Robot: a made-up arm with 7 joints.
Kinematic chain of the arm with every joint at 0, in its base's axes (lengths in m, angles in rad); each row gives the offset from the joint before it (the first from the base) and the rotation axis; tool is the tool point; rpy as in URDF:
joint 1: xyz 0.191 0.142 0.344 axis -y
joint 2: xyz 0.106 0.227 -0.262 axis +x
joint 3: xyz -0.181 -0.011 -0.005 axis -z
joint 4: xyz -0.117 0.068 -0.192 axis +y
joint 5: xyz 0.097 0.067 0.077 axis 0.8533 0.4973 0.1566
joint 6: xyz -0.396 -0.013 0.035 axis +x
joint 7: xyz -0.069 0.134 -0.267 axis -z
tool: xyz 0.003 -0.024 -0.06 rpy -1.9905 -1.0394 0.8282
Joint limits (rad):
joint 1: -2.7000..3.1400
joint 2: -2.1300..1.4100
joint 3: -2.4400..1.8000
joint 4: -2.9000..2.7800
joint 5: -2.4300..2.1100
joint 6: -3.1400..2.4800
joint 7: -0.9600..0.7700
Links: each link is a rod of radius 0.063 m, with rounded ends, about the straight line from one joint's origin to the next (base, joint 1, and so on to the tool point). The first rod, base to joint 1, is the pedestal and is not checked.
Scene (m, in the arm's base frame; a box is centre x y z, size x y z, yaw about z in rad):
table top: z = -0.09
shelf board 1: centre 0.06 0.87 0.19 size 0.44 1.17 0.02 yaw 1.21
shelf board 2: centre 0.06 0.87 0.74 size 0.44 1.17 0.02 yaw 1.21
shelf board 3: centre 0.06 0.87 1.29 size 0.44 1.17 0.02 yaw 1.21
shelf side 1: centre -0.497 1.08 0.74 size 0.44 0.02 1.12 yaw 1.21
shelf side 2: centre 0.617 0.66 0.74 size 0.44 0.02 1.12 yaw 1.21
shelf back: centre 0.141 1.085 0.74 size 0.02 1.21 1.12 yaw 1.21
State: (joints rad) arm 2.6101 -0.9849 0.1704 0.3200 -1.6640 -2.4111 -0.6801
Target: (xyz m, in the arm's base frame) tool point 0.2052 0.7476 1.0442
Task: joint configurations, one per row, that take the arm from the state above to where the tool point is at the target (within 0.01 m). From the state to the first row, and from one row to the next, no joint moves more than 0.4 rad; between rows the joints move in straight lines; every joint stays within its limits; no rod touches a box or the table.
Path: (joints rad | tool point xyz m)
1: 2.6607 -1.1678 0.2045 0.4550 -1.8272 -2.5041 -0.3311 | 0.9616 0.4399 0.5221
2: 2.7112 -1.3506 0.2386 0.5900 -1.9904 -2.5972 0.0179 | 0.9610 0.3846 0.6022
3: 2.7618 -1.5335 0.2728 0.7250 -2.1536 -2.6902 0.3669 | 0.9499 0.3153 0.6519
4: 2.8124 -1.7163 0.3069 0.8599 -2.3168 -2.7833 0.7158 | 0.9320 0.2487 0.6696
5: 2.8490 -1.7558 0.6802 0.8525 -2.1424 -2.7726 0.3523 | 0.7895 0.2526 0.9293
6: 2.8856 -1.7952 1.0534 0.8451 -1.9679 -2.7618 -0.0112 | 0.5514 0.2711 1.0881
7: 2.9222 -1.8347 1.4267 0.8377 -1.7935 -2.7511 -0.3747 | 0.2883 0.3157 1.1206
8: 2.9588 -1.8742 1.8000 0.8303 -1.6191 -2.7404 -0.7382 | 0.0698 0.3887 1.0442
9: 3.0192 -1.5467 1.6147 0.7227 -1.5967 -2.7697 -0.7197 | 0.1024 0.4826 1.0846
10: 3.0796 -1.2193 1.4294 0.6151 -1.5743 -2.7989 -0.7012 | 0.1469 0.6108 1.0887
11: 3.1400 -0.8918 1.2442 0.5075 -1.5519 -2.8282 -0.6828 | 0.2052 0.7476 1.0442

